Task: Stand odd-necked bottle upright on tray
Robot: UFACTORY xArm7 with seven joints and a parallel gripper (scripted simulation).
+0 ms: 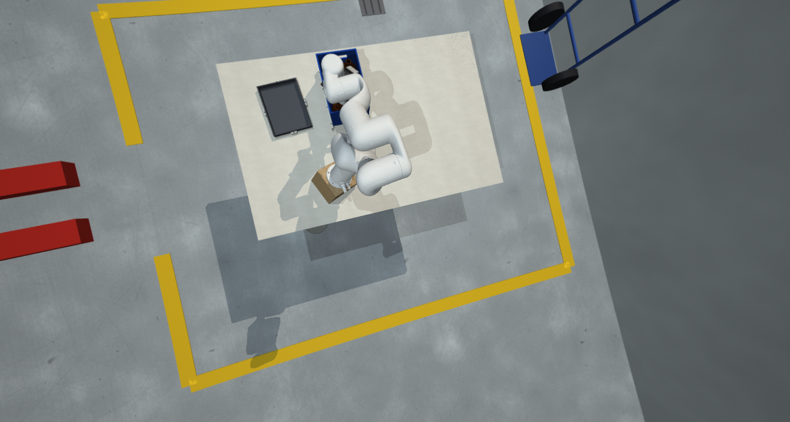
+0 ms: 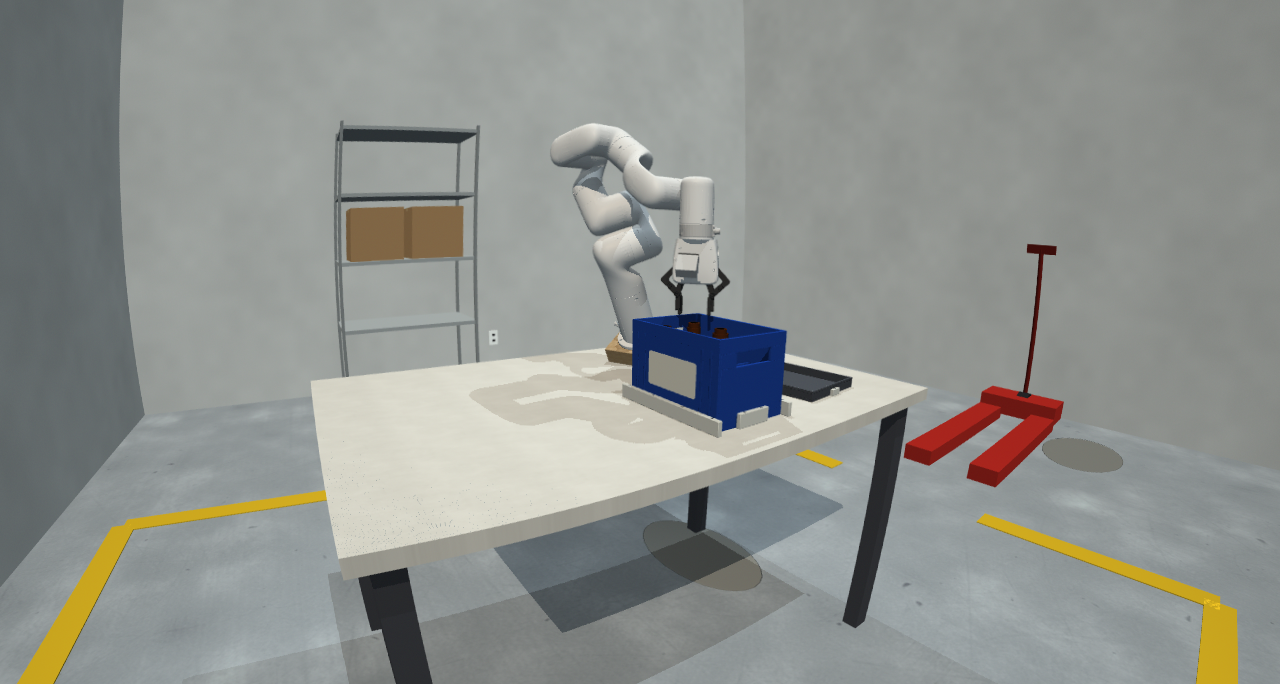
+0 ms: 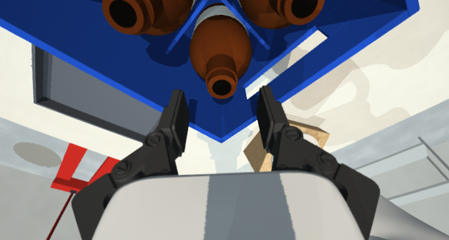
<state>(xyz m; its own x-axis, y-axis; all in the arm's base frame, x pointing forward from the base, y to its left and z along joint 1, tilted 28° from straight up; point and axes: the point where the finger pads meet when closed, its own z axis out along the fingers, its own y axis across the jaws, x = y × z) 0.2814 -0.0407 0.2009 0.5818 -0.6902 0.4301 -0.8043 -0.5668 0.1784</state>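
My gripper is now 8 cm short of the blue crate, 6 cm to the left of it and 11 cm above it. Also, from my hand: dark grey tray (12 cm ahead, 24 cm to the left, 19 cm below).
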